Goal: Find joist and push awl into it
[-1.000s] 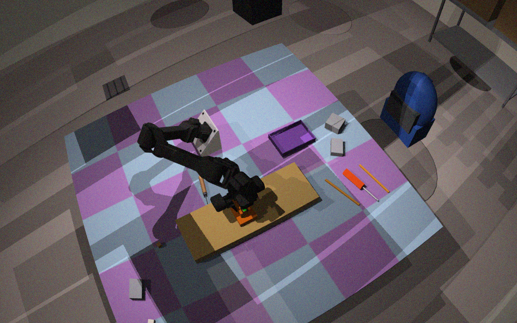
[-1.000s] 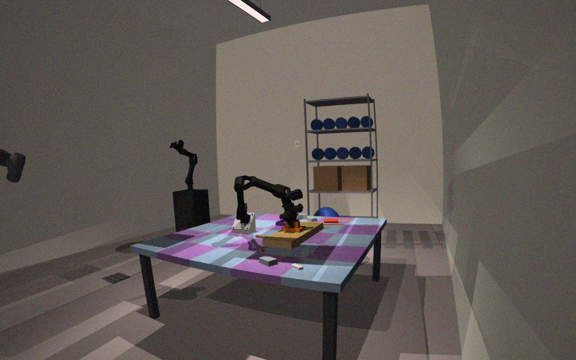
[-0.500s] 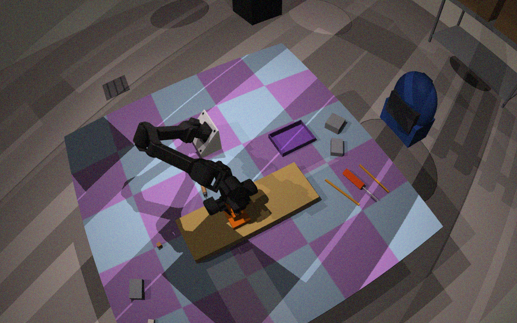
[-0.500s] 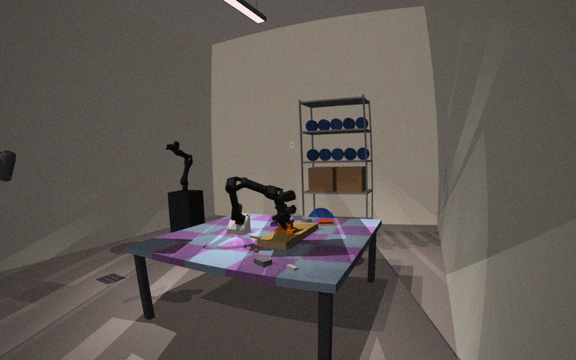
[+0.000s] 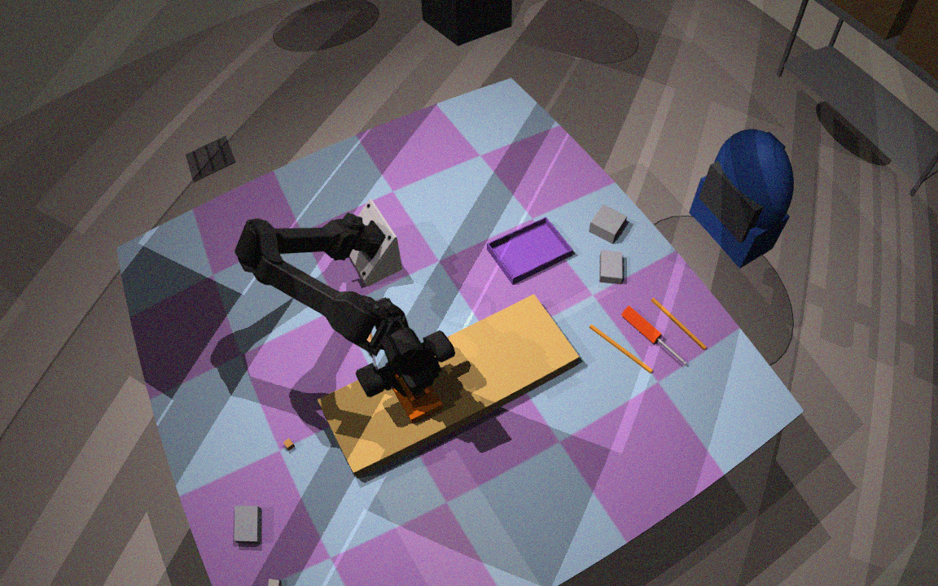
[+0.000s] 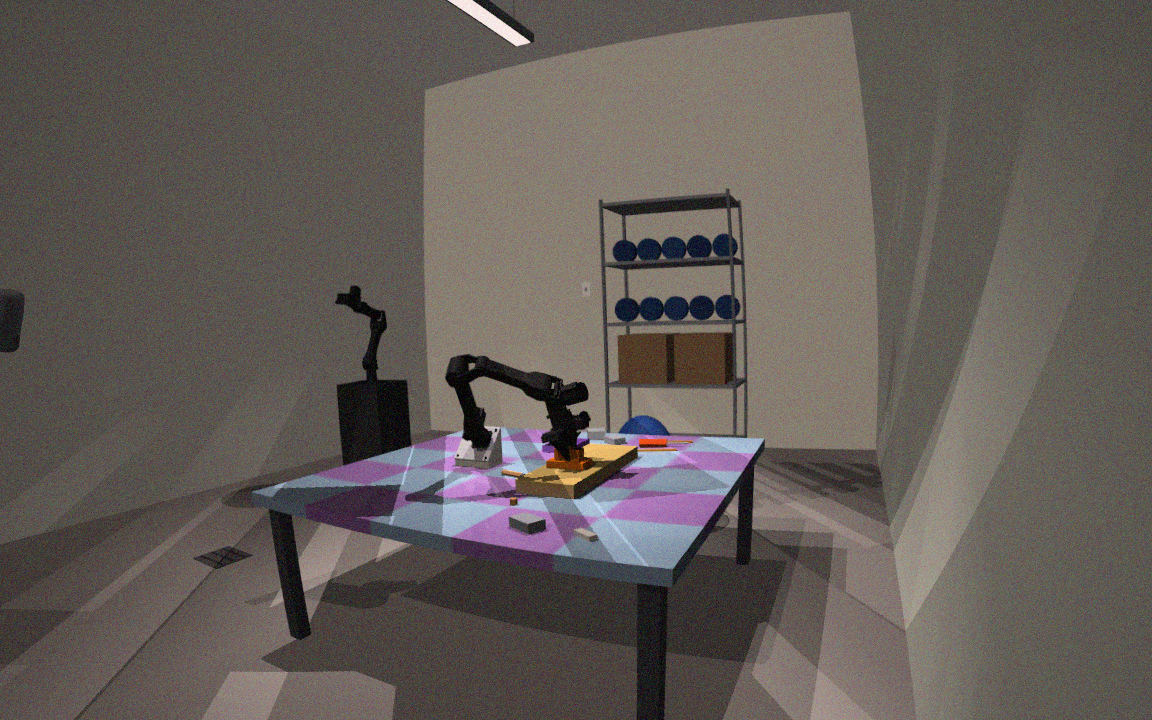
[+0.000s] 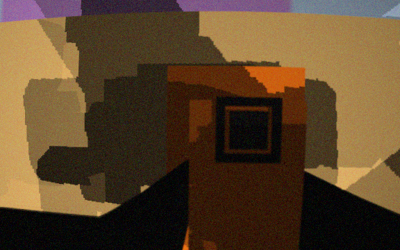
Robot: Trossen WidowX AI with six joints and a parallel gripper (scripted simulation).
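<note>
Now: the purple tray 170 mm behind my gripper tip, 420 mm to the left of it and 50 mm below it. The rest, counted from my gripper tip: awl: 170 mm behind, 10 mm to the right, 60 mm below; then square indicator window: 20 mm ahead, 30 mm above; then orange stud finder: 10 mm ahead, 20 mm above.
</note>
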